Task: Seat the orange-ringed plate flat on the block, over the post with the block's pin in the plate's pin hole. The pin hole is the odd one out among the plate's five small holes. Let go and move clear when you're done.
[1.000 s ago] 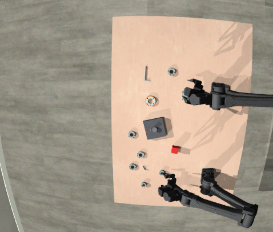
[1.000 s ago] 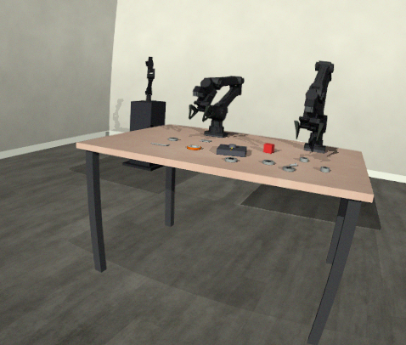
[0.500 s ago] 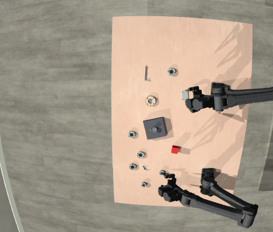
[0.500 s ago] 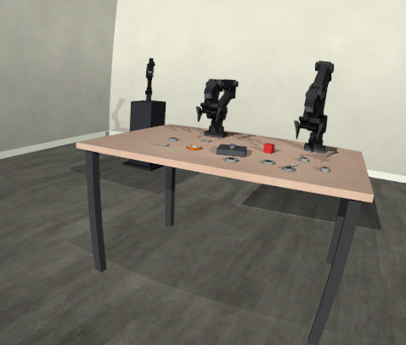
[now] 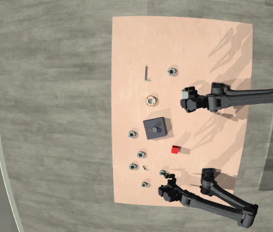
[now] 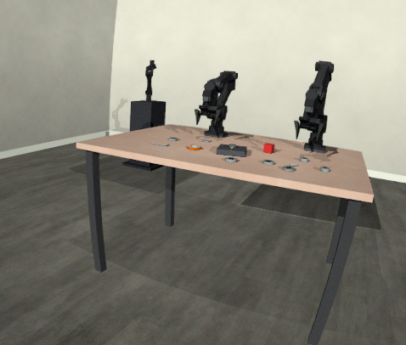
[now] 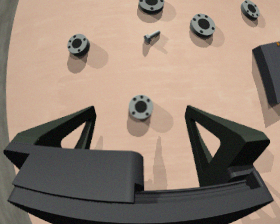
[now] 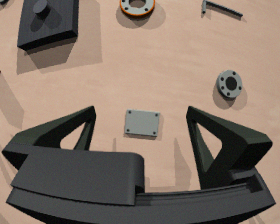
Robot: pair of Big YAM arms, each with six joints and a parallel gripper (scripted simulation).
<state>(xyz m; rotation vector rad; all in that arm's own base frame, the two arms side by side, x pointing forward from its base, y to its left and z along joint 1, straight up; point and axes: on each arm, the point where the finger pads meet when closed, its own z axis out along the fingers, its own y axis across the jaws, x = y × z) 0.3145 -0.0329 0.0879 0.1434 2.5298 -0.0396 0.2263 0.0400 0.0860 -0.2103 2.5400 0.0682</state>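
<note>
My right hand is 22 cm to the right of the dark block, 19 cm short of it and 7 cm above it. From my right hand the other things lie so: grey square plate 9 cm below, 2 cm behind; then red cube 35 cm to the left, 7 cm below, 3 cm ahead.
</note>
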